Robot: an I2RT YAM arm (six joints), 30 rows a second.
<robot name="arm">
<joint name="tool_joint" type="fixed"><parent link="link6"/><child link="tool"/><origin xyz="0 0 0" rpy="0 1.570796 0"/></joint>
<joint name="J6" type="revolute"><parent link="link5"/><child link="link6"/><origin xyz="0.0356 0 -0.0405" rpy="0 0 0"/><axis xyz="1 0 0"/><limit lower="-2.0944" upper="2.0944"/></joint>
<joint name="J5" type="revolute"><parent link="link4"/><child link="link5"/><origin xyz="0.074 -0.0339 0.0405" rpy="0 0 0"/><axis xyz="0 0 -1"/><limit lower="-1.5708" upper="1.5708"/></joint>
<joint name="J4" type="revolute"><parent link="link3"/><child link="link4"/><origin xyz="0.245 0.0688 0.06" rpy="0 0 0"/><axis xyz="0 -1 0"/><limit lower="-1.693" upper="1.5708"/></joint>
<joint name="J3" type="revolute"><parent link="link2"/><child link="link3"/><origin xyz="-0.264 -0.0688 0" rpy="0 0 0"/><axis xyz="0 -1 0"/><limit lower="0" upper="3.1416"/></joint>
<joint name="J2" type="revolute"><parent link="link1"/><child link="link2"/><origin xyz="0.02 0.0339 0.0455" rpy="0 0 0"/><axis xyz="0 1 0"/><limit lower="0" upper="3.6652"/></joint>
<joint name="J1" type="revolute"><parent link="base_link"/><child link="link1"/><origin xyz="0 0 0.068" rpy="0 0 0"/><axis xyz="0 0 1"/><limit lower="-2.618" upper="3.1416"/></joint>
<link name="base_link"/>
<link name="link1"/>
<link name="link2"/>
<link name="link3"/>
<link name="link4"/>
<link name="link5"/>
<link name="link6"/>
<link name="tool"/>
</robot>
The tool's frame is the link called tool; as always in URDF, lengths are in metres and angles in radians.
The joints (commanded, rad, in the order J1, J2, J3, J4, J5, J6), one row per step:
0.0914 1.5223 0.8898 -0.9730 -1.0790 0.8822
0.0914 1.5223 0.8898 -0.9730 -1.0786 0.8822
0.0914 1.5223 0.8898 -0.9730 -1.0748 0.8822
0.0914 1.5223 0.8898 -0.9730 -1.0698 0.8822
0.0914 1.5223 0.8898 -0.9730 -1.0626 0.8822
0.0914 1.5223 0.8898 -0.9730 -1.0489 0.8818
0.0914 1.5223 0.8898 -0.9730 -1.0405 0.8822
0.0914 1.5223 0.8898 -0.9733 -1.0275 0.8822
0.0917 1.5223 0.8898 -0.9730 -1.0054 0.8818
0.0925 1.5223 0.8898 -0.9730 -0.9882 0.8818
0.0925 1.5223 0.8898 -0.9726 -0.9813 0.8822
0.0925 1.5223 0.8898 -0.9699 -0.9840 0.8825
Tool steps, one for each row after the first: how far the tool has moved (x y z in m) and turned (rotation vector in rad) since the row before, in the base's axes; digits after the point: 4 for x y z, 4 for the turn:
0.0000 0.0000 0.0000 -0.0004 0.0000 0.0000
0.0000 -0.0001 -0.0001 -0.0038 -0.0003 0.0001
0.0000 -0.0001 -0.0002 -0.0050 -0.0005 0.0002
0.0000 -0.0001 -0.0002 -0.0072 -0.0007 0.0002
0.0000 -0.0002 -0.0004 -0.0136 -0.0016 0.0007
0.0000 -0.0002 -0.0003 -0.0084 -0.0004 0.0001
0.0000 -0.0002 -0.0004 -0.0130 -0.0009 0.0005
0.0000 -0.0003 -0.0007 -0.0219 -0.0027 0.0013
0.0000 -0.0001 -0.0005 -0.0171 -0.0016 0.0014
0.0000 -0.0001 -0.0002 -0.0069 -0.0007 0.0000
0.0002 0.0001 0.0001 0.0029 -0.0022 -0.0003

